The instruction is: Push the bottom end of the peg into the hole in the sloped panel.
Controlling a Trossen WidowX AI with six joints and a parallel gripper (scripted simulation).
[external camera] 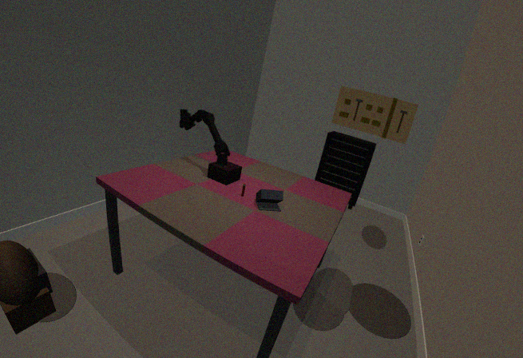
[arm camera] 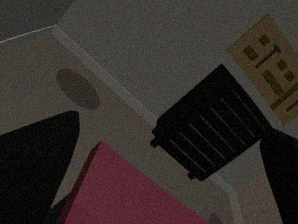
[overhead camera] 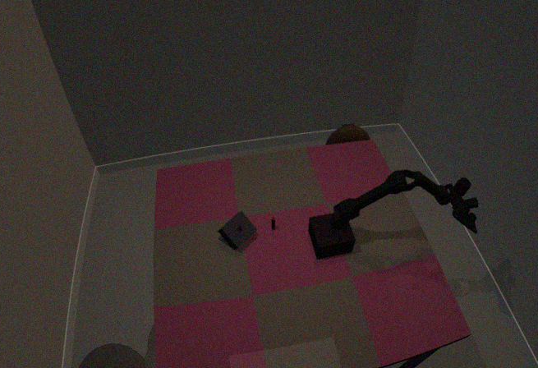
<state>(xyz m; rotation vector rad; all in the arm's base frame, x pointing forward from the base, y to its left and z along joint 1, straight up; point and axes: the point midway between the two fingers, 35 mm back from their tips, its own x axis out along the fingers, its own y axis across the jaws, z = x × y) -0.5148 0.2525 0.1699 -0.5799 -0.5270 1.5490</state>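
The red flat-sided peg is 79 cm ahead of my gripper tip, 40 cm to the right of it and 21 cm below it. Round my gripper tip: dark sloped panel 95 cm ahead, 38 cm to the right, 21 cm below.
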